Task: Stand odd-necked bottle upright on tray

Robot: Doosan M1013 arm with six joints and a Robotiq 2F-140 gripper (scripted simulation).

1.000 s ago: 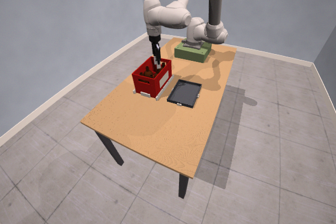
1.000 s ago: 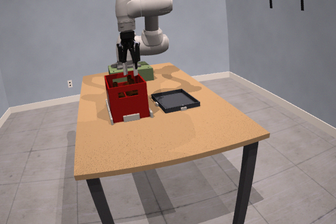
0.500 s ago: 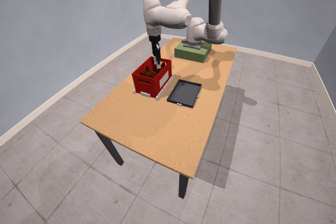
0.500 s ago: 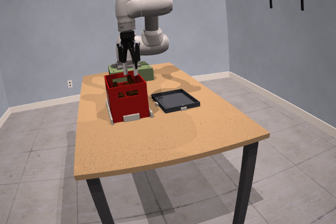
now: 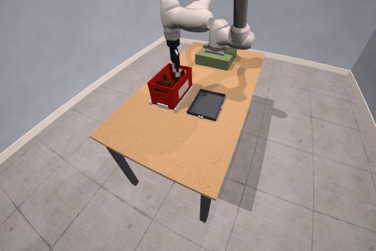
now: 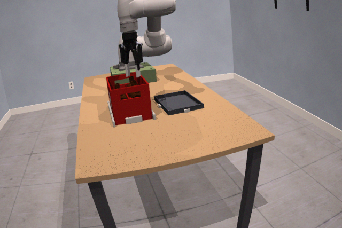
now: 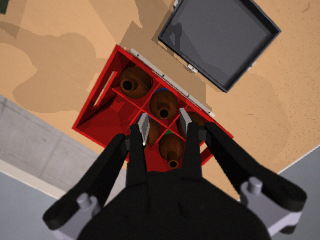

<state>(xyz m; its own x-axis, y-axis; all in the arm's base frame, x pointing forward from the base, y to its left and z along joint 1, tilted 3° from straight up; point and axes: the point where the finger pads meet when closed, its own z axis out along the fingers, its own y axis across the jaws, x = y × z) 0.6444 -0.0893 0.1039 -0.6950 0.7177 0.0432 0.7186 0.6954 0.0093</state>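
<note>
Now: hand 130 mm above the red crate and 40 mm to the left of it. Round my hand: dark grey tray 220 mm to the left, 200 mm below, 10 mm ahead; then glass bottle 130 mm below, 90 mm to the right, 90 mm ahead.
</note>
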